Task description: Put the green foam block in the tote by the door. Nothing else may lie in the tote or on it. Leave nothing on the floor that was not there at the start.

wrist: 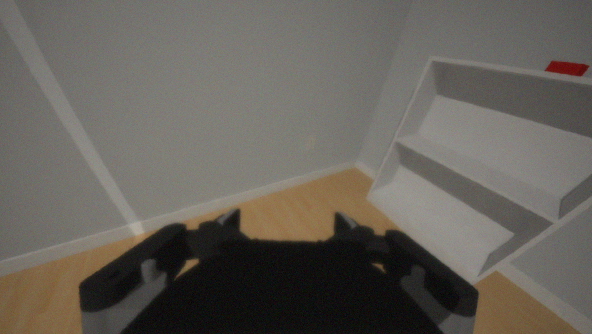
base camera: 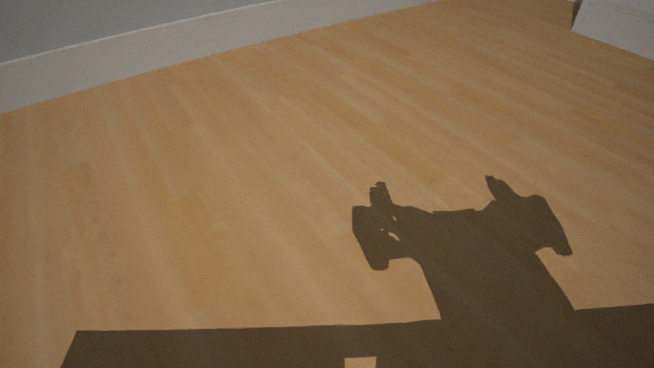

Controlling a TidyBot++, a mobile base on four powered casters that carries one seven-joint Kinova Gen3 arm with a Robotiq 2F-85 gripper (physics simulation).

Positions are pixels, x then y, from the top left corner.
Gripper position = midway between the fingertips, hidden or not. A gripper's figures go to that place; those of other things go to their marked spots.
Labels:
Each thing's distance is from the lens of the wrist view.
my gripper (wrist: 287, 221): 0.16 m
grey wall (wrist: 124, 124): 1.03 m

